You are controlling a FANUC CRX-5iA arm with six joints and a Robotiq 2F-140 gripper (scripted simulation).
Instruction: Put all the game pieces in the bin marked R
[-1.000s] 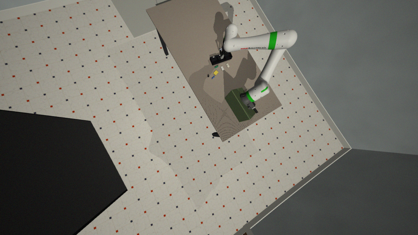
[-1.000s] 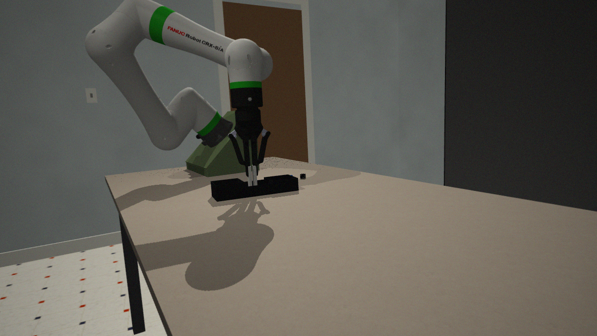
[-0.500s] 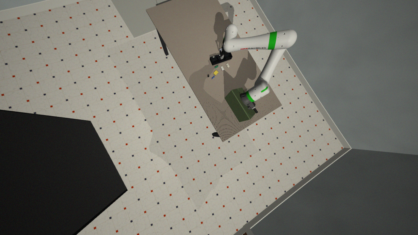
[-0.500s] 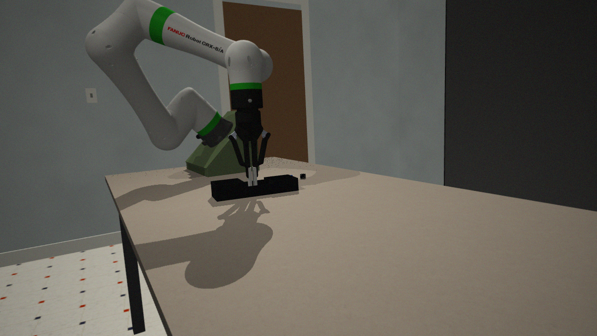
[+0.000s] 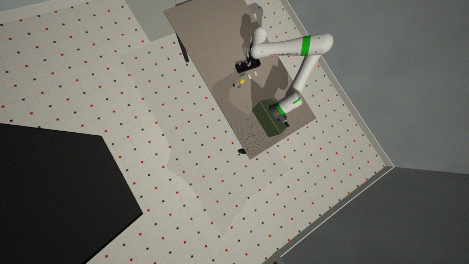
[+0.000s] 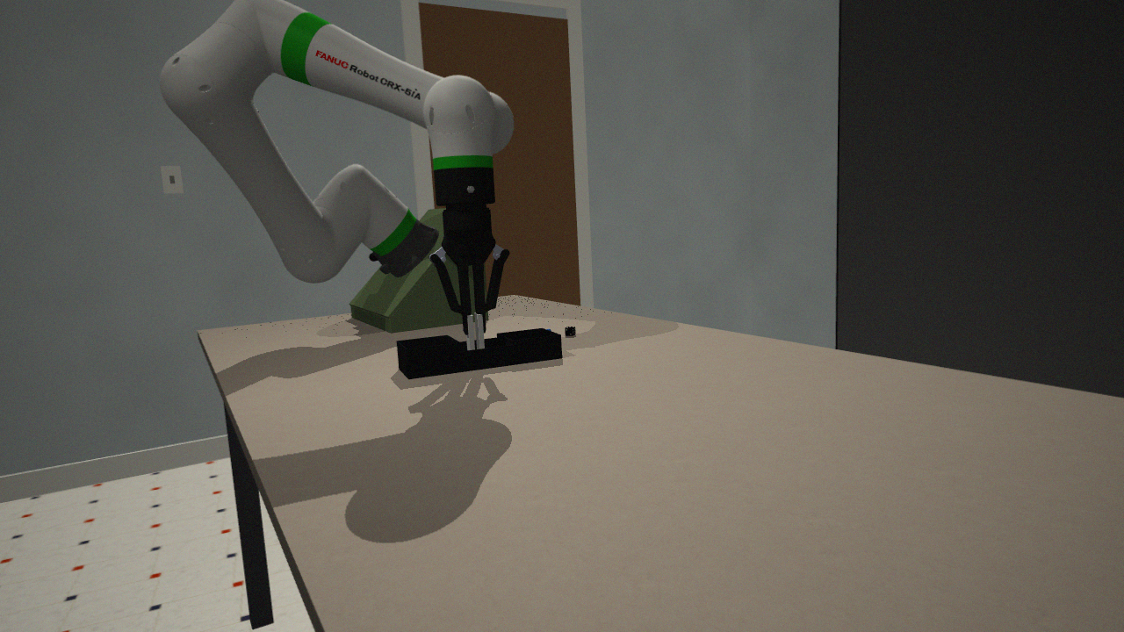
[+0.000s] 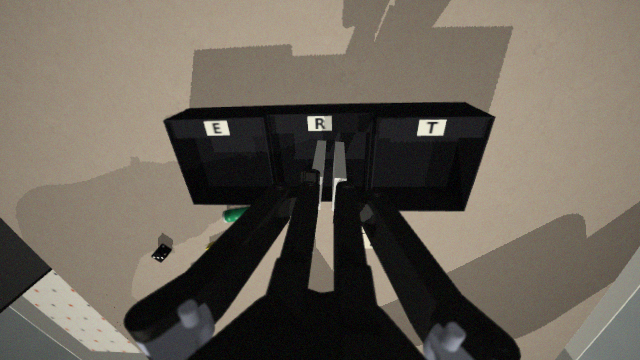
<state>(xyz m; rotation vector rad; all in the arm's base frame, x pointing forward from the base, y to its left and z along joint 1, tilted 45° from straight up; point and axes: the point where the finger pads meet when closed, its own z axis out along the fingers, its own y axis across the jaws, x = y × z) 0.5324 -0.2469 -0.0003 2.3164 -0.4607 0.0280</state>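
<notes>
The bin R is 3 cm below my hand and 1 cm to the left of it. From my hand the other things lie so: green battery 12 cm to the left, 5 cm behind, 4 cm below; then yellow block 16 cm to the left, 10 cm behind, 4 cm below; then blue battery 22 cm to the left, 13 cm behind, 4 cm below.
</notes>
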